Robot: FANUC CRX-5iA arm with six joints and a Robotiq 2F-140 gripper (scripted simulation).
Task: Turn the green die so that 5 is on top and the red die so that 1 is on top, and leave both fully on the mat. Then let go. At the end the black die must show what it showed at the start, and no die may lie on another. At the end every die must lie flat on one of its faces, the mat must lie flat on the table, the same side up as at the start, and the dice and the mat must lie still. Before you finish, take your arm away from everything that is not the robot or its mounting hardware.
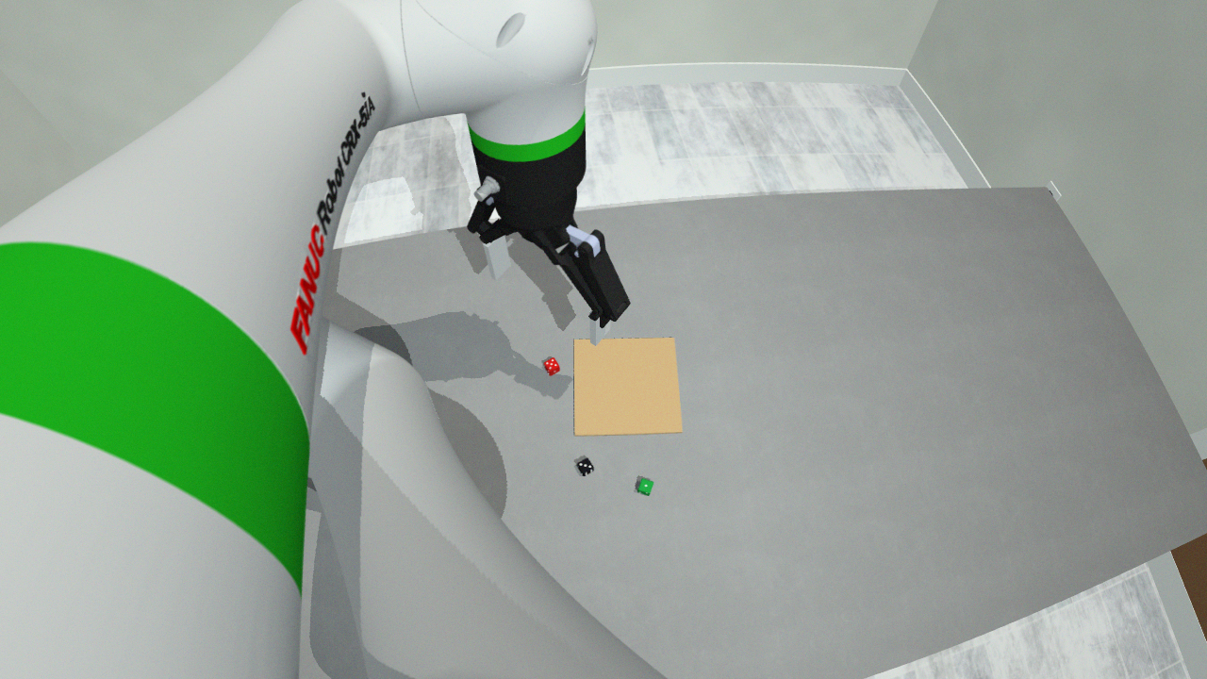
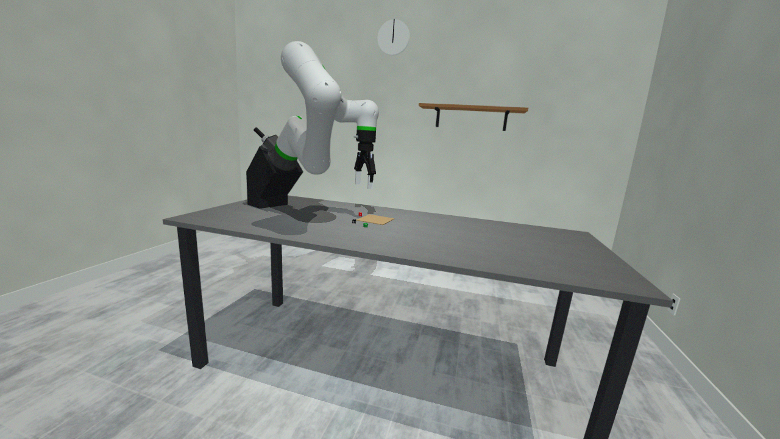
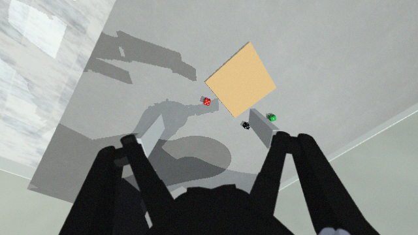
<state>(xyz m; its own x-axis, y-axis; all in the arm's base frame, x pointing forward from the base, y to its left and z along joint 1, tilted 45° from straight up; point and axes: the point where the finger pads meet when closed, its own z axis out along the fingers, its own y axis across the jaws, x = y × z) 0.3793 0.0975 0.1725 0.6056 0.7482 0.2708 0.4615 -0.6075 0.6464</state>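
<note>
My gripper is now 21 cm to the left of the green die, 15 cm above it and 6 cm short of it. From my hand the other things lie so: red die (15 cm below, 1 cm to the right, 1 cm behind); tan mat (16 cm below, 8 cm ahead, 6 cm to the right); black die (16 cm to the right, 15 cm below).
</note>
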